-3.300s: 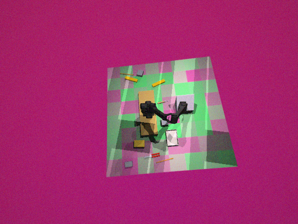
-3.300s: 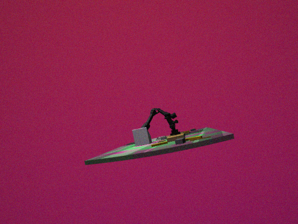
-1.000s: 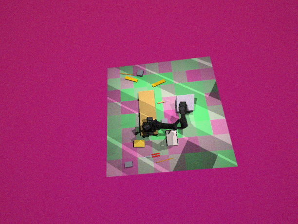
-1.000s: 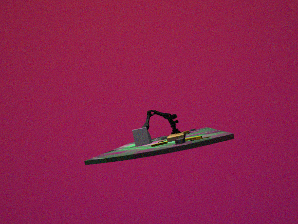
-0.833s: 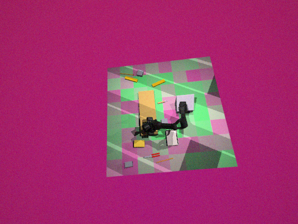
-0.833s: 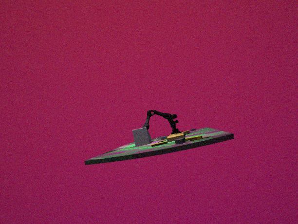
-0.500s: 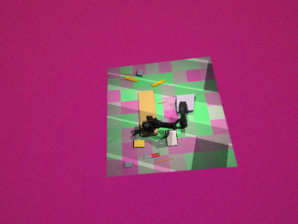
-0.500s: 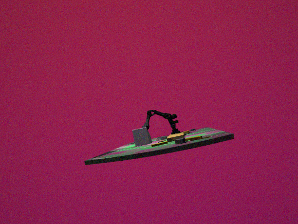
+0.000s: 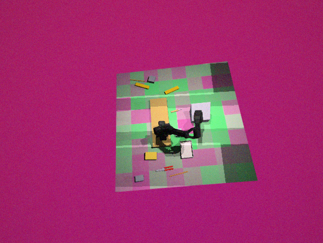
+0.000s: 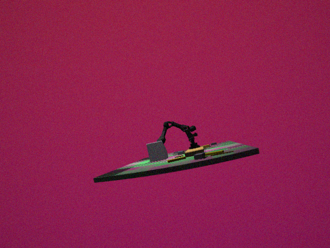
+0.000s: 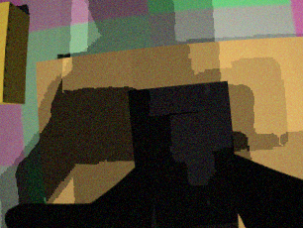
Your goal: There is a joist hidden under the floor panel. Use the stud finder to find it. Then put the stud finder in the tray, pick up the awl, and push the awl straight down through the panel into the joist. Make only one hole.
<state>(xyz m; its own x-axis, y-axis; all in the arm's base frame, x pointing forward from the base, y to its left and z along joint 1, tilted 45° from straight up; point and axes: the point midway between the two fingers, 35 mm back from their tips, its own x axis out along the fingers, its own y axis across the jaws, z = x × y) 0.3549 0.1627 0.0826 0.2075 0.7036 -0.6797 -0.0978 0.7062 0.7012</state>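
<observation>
Now: gripper tip 250 mm past the white tray, 150 mm to the right of it and 50 mm above it. The rest, counted from my gripper tip: yellow block (220 mm to the left, 100 mm ahead, 50 mm below); then stud finder (30 mm behind, 20 mm above); then awl (260 mm to the right, 180 mm behind, 60 mm below).
</observation>
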